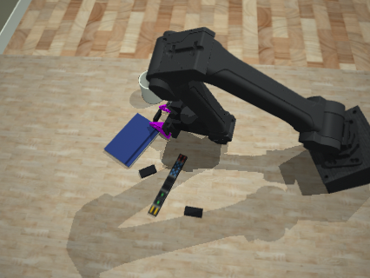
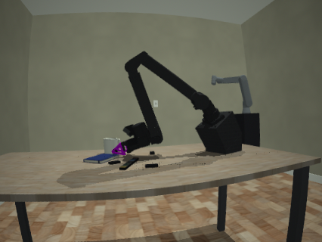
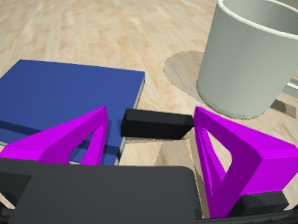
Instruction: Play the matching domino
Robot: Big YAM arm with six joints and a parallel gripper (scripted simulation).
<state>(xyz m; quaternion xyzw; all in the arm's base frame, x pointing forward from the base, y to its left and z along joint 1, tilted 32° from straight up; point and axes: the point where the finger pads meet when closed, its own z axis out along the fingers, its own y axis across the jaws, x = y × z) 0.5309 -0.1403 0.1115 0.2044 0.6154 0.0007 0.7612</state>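
Right now my hand is 10 mm above the black domino. From my hand the other things lie so: white mug: 110 mm to the right, 30 mm ahead, 10 mm above; blue book: 90 mm to the left, 70 mm ahead, 20 mm below.
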